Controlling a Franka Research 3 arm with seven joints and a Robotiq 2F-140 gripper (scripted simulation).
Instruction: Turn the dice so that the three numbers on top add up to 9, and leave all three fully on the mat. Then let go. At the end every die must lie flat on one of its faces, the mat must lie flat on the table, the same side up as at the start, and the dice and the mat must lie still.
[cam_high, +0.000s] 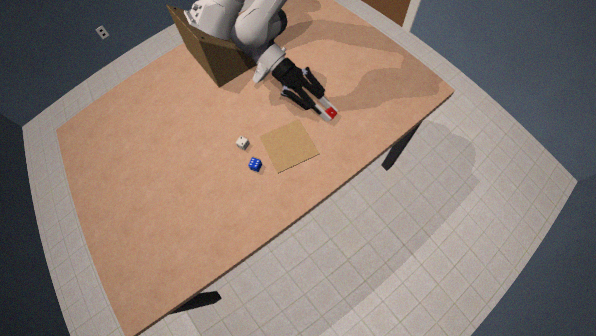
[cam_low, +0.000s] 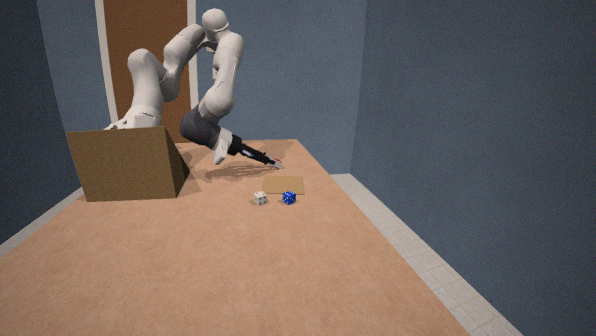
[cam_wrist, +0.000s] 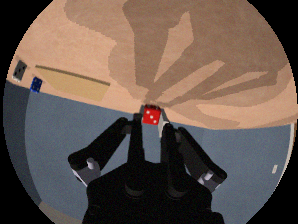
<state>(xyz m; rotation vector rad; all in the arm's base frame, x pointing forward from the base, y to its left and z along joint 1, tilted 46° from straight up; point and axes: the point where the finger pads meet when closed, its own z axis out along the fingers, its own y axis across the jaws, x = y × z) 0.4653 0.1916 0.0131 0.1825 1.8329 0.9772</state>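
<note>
The red die lies 20 mm ahead of my hand, 10 mm to the left of it and 10 mm below it. The rest, counted from my hand: white die (270 mm to the right, 70 mm behind, 20 mm below); then blue die (280 mm to the right, 20 mm below, 20 mm ahead); then tan mat (160 mm to the right, 30 mm below, 20 mm ahead).
</note>
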